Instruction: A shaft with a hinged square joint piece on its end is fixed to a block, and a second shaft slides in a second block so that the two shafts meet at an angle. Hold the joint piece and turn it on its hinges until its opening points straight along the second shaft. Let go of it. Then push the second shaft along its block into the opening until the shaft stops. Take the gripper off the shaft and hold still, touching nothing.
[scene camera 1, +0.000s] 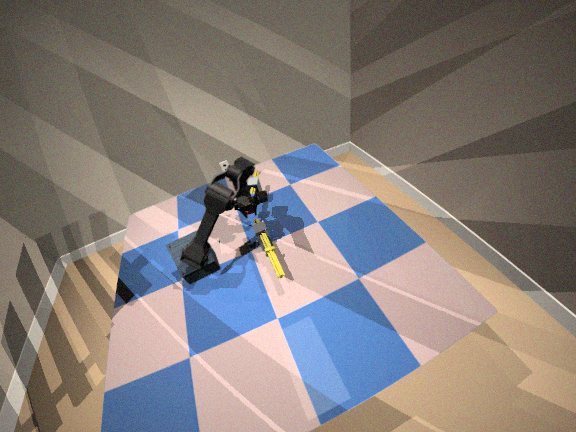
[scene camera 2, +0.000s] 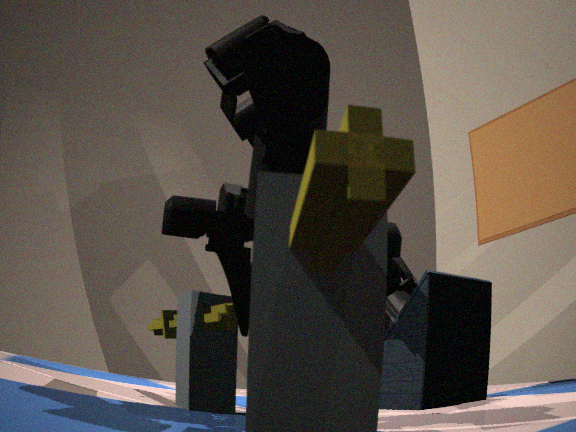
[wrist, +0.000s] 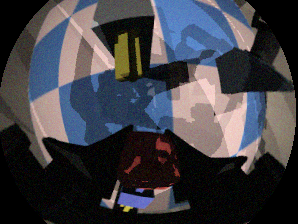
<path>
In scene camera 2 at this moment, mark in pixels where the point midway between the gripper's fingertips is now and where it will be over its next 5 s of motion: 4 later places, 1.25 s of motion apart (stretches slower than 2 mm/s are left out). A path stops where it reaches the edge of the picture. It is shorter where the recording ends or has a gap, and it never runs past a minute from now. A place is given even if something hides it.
My gripper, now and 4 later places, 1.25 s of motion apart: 270, 338; 260, 356; 256, 275; 268, 164; 165, 273
</path>
